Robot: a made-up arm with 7 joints.
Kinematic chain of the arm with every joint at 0, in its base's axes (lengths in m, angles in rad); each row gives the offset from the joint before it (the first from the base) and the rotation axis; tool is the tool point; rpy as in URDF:
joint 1: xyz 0 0 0.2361 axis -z
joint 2: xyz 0 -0.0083 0.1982 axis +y
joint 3: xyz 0 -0.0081 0.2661 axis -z
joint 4: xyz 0 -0.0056 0.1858 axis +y
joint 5: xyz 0 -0.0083 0.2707 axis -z
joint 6: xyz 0 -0.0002 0.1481 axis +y
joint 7: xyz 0 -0.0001 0.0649 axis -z
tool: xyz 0 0 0 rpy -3.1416 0 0
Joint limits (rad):
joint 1: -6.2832..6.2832
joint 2: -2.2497..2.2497
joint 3: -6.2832..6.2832
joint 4: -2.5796..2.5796
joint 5: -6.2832..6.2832
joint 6: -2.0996..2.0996
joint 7: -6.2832..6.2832
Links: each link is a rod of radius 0.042 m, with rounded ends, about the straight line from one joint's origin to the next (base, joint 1, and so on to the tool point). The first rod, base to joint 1, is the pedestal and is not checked.
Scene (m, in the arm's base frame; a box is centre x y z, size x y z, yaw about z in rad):
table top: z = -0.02
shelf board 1: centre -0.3 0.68 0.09 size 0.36 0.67 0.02 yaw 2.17
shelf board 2: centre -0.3 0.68 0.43 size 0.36 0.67 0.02 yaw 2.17
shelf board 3: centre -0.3 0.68 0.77 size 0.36 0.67 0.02 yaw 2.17
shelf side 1: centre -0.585 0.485 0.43 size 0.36 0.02 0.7 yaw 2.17
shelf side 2: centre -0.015 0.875 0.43 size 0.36 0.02 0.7 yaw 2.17
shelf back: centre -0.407 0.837 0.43 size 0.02 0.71 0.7 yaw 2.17
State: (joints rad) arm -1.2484 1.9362 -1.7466 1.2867 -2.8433 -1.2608 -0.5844
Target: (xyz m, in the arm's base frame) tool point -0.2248 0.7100 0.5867
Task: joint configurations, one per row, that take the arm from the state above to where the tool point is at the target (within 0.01 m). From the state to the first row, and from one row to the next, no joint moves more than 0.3 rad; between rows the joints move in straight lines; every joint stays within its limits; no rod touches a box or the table.
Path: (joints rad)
1: -1.0273 1.9727 -1.6573 1.5803 -2.8452 -1.3413 -0.5844
2: -0.8063 2.0093 -1.5681 1.8738 -2.8471 -1.4218 -0.5844
3: -0.8293 1.8379 -1.8318 1.8323 -2.8805 -1.3742 -0.5844
4: -0.8523 1.6665 -2.0955 1.7907 -2.9140 -1.3266 -0.5844
5: -1.0231 1.6215 -2.0523 1.5194 -2.8966 -1.2646 -0.5844
6: -1.1938 1.5766 -2.0092 1.2481 -2.8792 -1.2027 -0.5844
7: -1.3645 1.5317 -1.9661 0.9768 -2.8617 -1.1407 -0.5844

